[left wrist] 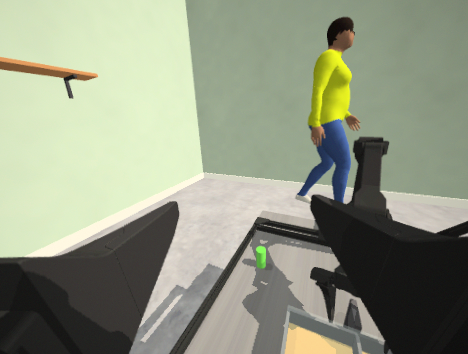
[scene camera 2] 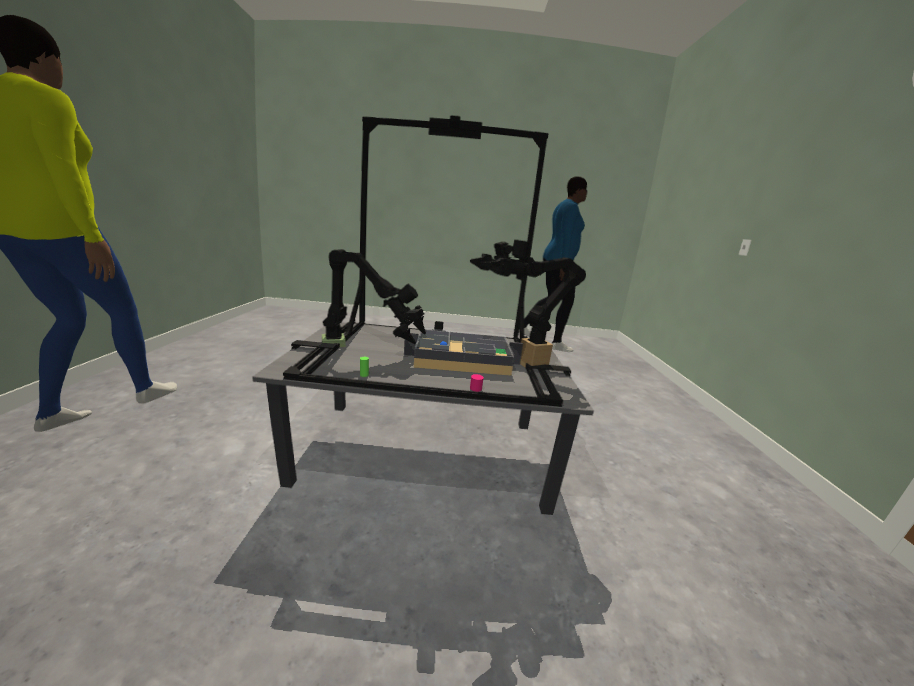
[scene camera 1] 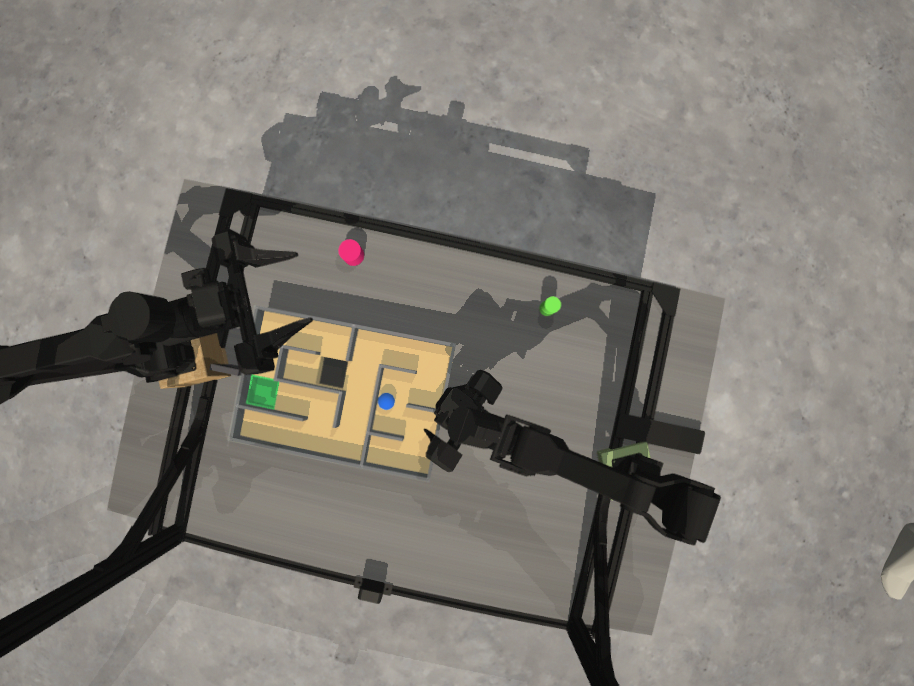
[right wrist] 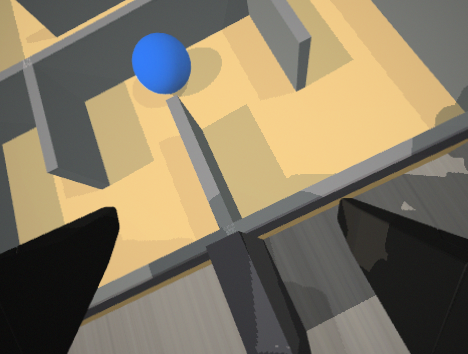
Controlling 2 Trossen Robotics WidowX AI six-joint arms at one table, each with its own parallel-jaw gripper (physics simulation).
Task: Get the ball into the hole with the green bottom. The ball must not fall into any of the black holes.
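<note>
The maze board (scene camera 1: 360, 383) (scene camera 2: 461, 364) (left wrist: 320, 345) (right wrist: 330, 145) lies on the table. The blue ball (scene camera 1: 386, 400) (scene camera 2: 443, 343) (right wrist: 161, 63) is in its right part in scene camera 1, beside a long inner wall. The green-bottomed hole (scene camera 1: 262, 392) (scene camera 2: 501, 352) is near the left edge, a black hole (scene camera 1: 332, 372) between it and the ball. My right gripper (scene camera 1: 437, 426) (scene camera 2: 417, 334) (right wrist: 230, 212) is open at the board's edge, with the board's dark handle (right wrist: 255, 295) showing between its fingers. My left gripper (scene camera 1: 302, 287) (scene camera 2: 472, 260) (left wrist: 244, 204) is open, high above the board's far left corner.
A pink cylinder (scene camera 1: 351, 251) (scene camera 2: 476, 382) and a green cylinder (scene camera 1: 551, 304) (scene camera 2: 363, 366) (left wrist: 261, 257) stand on the table beyond the board in scene camera 1. Black frame rails (scene camera 1: 442, 239) run around the work area. Two people (scene camera 2: 44, 155) (scene camera 2: 567, 228) are away from the table.
</note>
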